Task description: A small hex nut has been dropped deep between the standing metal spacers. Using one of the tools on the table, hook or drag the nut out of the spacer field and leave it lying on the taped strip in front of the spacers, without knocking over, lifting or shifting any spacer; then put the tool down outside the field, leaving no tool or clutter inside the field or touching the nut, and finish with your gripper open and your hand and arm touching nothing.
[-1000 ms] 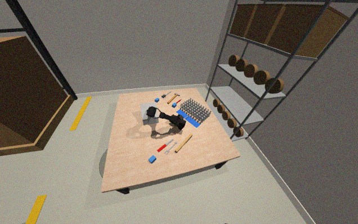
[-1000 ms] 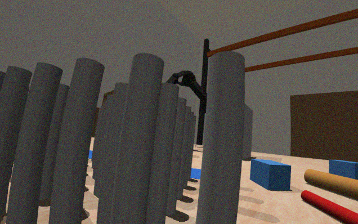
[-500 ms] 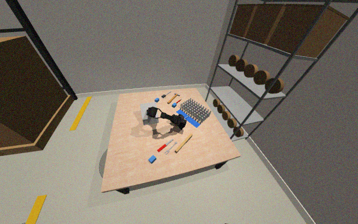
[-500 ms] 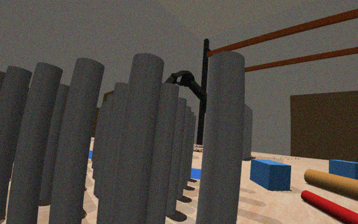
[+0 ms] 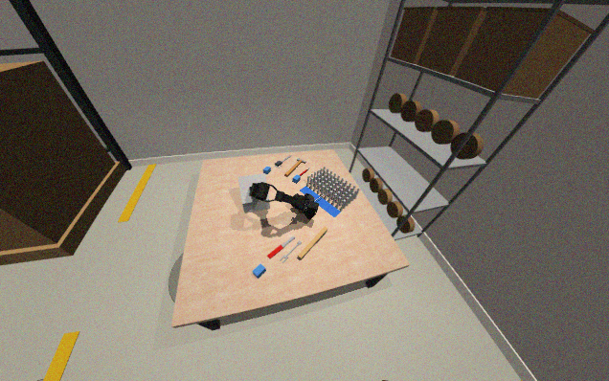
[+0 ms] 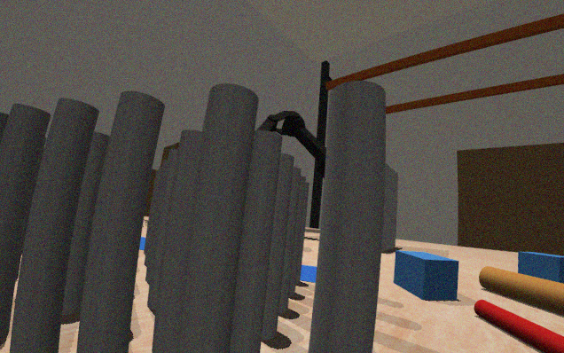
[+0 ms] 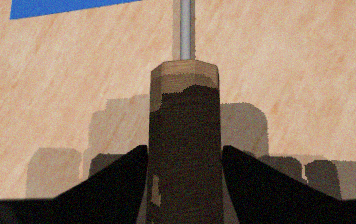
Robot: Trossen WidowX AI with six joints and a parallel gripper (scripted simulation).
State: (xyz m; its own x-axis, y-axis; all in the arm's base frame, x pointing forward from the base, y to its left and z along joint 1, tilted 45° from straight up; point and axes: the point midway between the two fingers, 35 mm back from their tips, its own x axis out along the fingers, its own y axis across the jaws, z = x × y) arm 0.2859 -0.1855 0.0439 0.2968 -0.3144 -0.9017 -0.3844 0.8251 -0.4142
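My gripper tip is 15 cm short of the blue taped strip, 7 cm to the right of it and 4 cm above it. Round my gripper tip: fork-ended tool (18 cm behind, 26 cm to the right, 4 cm below); wooden-handled screwdriver (10 cm ahead, 4 cm to the left, 1 cm below); red screwdriver (19 cm ahead, 43 cm to the left, 3 cm below).
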